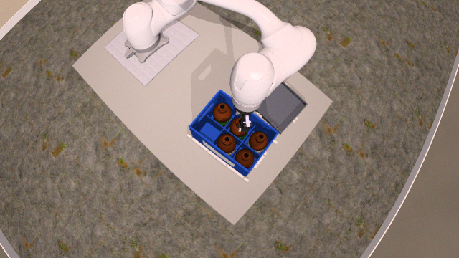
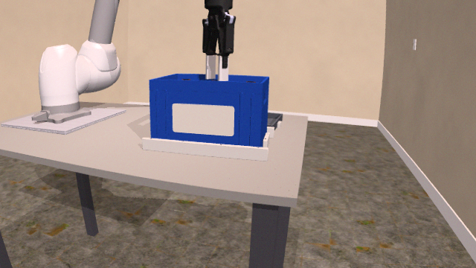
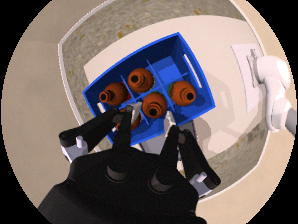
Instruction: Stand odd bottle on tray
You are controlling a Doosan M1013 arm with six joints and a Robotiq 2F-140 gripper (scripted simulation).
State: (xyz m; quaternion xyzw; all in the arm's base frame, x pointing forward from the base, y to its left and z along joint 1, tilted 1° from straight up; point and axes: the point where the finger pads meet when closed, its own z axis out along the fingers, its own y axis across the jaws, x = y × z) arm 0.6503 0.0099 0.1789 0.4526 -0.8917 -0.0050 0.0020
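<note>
The bottle is 110 mm below my hand, 100 mm ahead of it and 70 mm to the right of it. The rest, counted from my hand: crate (110 mm below, 40 mm to the right, 10 mm ahead); then dark grey tray (220 mm to the left, 180 mm below).
</note>
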